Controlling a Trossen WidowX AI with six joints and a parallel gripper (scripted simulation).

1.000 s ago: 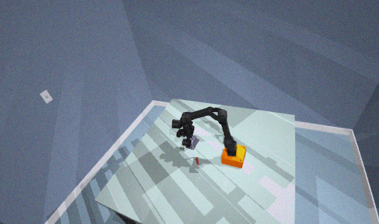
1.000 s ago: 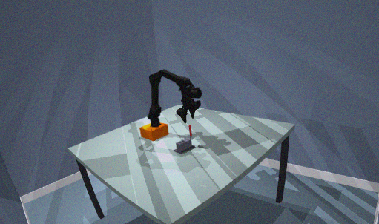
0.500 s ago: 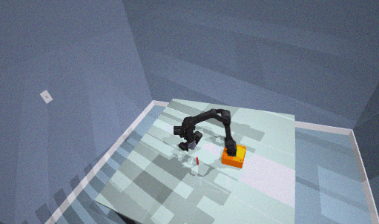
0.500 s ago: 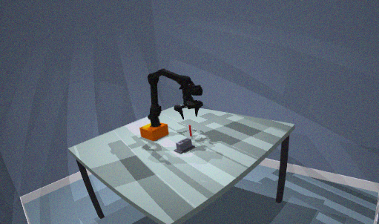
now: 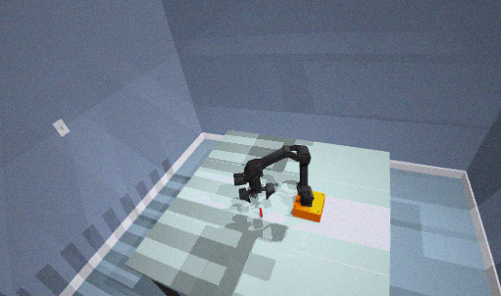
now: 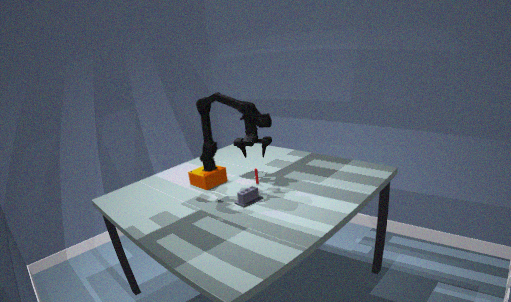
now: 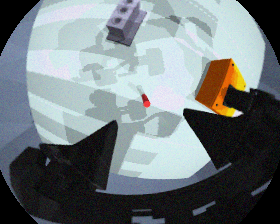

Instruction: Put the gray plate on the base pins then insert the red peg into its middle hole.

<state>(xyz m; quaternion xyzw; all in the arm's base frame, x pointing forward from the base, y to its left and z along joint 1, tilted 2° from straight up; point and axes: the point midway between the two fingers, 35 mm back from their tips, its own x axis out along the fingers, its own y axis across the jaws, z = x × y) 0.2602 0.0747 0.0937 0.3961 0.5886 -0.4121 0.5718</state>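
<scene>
Now: gripper tip 10 cm above the red peg. The rest, counted from my gripper tip: gray plate 20 cm to the right, 10 cm below, 8 cm ahead.
</scene>
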